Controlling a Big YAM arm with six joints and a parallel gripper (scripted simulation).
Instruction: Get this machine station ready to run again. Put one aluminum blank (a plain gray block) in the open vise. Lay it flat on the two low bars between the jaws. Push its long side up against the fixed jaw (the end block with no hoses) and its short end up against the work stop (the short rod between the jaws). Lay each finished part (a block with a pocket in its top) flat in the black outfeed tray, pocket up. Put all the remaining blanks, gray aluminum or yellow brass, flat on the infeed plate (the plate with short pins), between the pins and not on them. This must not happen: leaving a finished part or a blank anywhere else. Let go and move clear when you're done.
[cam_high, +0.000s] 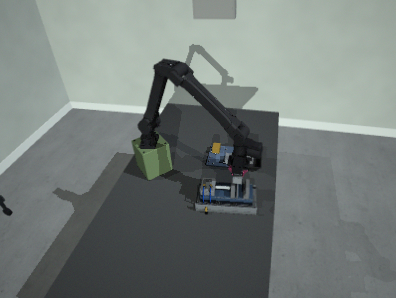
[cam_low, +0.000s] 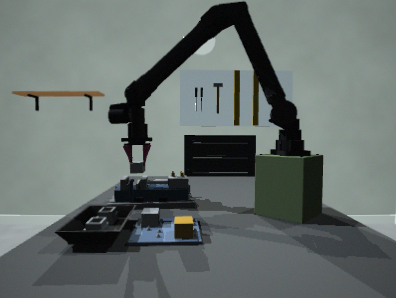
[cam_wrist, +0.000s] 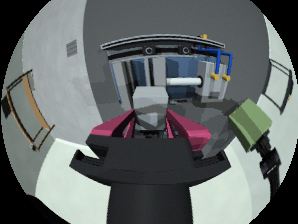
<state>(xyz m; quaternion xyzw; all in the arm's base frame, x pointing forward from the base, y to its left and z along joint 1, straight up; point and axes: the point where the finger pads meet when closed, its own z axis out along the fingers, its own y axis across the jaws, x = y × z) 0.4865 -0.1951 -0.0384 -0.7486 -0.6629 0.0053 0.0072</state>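
Now: hand 50 mm past the vise, 20 mm to the left of it and 110 mm above it. Also, from my hand: yellow brass blank (130 mm behind, 360 mm to the left, 130 mm below); then gray aluminum blank (20 mm below).
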